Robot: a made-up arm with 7 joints.
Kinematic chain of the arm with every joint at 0, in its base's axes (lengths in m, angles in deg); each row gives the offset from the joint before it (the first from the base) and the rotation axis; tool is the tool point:
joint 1: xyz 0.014 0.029 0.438 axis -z
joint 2: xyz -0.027 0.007 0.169 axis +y
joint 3: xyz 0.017 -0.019 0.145 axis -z
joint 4: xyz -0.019 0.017 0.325 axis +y
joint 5: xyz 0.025 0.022 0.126 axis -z
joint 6: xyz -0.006 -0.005 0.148 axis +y
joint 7: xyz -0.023 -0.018 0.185 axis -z
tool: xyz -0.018 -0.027 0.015
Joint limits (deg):
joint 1: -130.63..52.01
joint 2: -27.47..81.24
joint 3: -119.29..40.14
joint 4: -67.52..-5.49
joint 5: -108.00..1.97
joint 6: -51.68..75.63
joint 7: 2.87..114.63
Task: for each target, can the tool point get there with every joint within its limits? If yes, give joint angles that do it. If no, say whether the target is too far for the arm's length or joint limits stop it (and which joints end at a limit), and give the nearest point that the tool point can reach.
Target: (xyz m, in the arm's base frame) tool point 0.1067 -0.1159 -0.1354
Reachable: no: joint limits stop it (at a limit: joint 2, joint 3, joint 4, joint 6) | nearest point 0.3373 -0.4763 0.3839 | short by 0.673 m
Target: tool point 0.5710 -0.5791 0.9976
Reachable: yes | joints 37.61 70.95 -86.79 -27.36 -61.21 44.02 30.70
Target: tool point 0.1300 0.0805 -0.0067
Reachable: no: joint limits stop it (at a limit: joint 2, joint 3, joint 4, joint 6) | nearest point 0.5572 0.2702 0.3894 | short by 0.613 m
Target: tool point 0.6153 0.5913 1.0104
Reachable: yes | joints -53.18 68.30 -102.76 -19.14 -67.95 39.07 82.08
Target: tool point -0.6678 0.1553 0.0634
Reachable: no: joint limits stop it (at a limit: joint 1, joint 2, joint 3, joint 4, joint 6, joint 7) | nearest point -0.6356 0.5632 0.5685 | short by 0.650 m
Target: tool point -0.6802 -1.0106 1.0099
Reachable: no: too far | nearest point -0.3929 -0.5803 1.0308 | short by 0.518 m
